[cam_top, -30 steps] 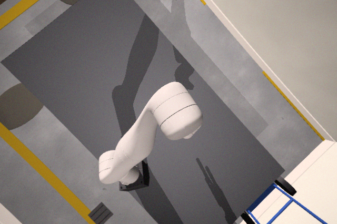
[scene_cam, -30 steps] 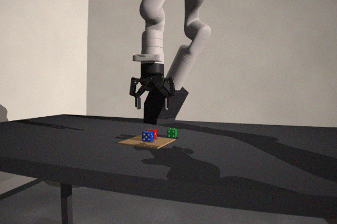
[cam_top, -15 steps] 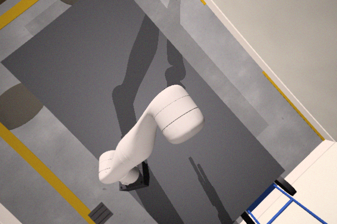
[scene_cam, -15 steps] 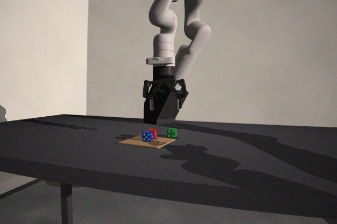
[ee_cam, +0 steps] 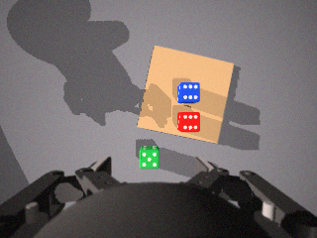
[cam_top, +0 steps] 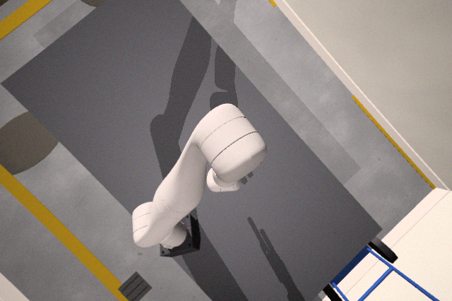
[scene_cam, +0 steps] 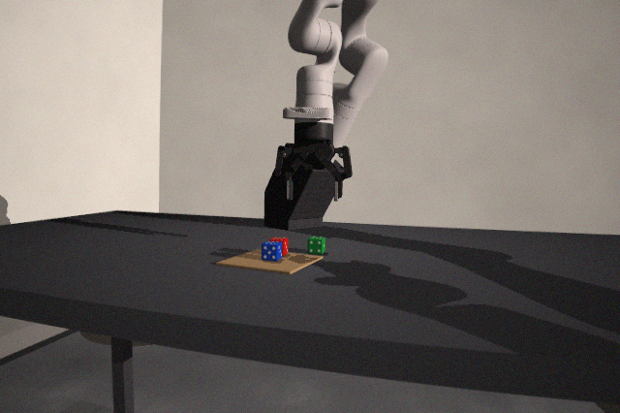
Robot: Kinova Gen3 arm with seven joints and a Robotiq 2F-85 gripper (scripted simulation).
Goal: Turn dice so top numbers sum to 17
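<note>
The green die is 90 mm below my hand and 10 mm behind it. From my hand the other things lie so: red die (90 mm below, 50 mm to the right, 50 mm ahead); tan mat (110 mm below, 90 mm ahead, 50 mm to the right); blue die (90 mm below, 90 mm ahead, 50 mm to the right).
</note>
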